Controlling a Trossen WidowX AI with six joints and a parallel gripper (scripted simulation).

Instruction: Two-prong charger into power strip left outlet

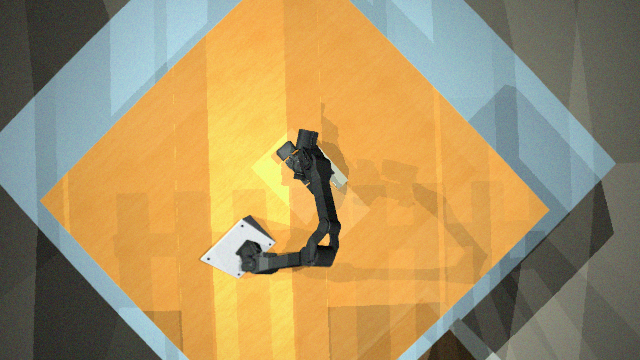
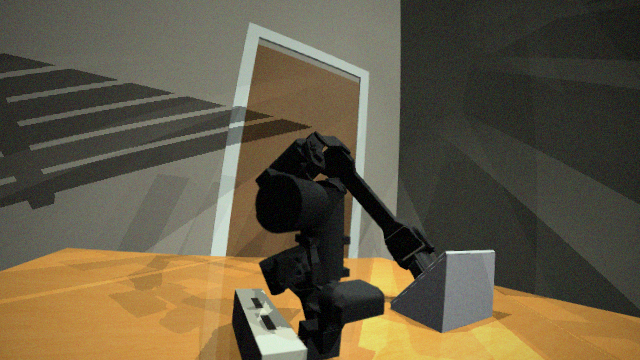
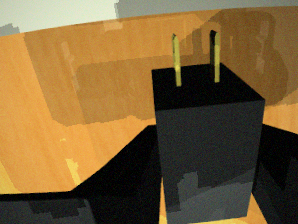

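Now: gripper tip 2 cm short of the box-shaped charger and 1 cm below it.
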